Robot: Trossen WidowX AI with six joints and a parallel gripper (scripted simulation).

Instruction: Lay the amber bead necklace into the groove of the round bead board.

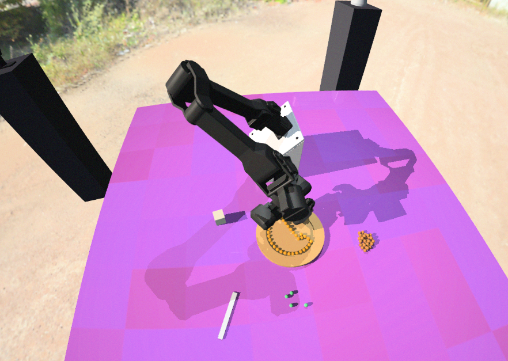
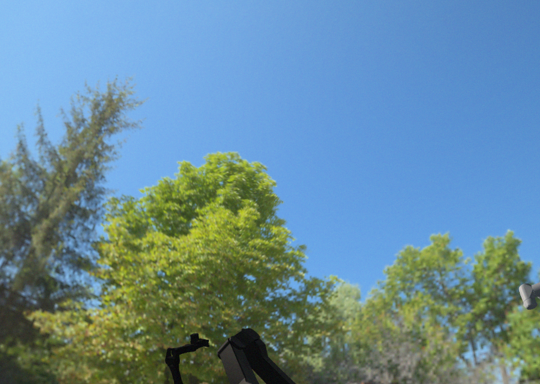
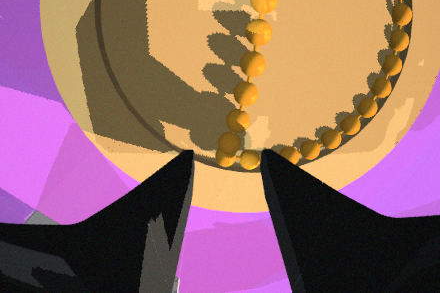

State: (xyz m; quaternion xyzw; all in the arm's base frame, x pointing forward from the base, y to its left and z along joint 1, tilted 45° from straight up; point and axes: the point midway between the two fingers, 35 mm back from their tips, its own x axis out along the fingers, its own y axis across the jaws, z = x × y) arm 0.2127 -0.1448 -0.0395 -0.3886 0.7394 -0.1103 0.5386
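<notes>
My gripper tip is now 60 mm short of the round tan bead board, 10 mm to the right of it and 10 mm above it. From my gripper tip the other things lie so: small cream cube (180 mm to the right, 40 mm behind); then white bar (230 mm ahead, 210 mm to the right, 10 mm below).
</notes>
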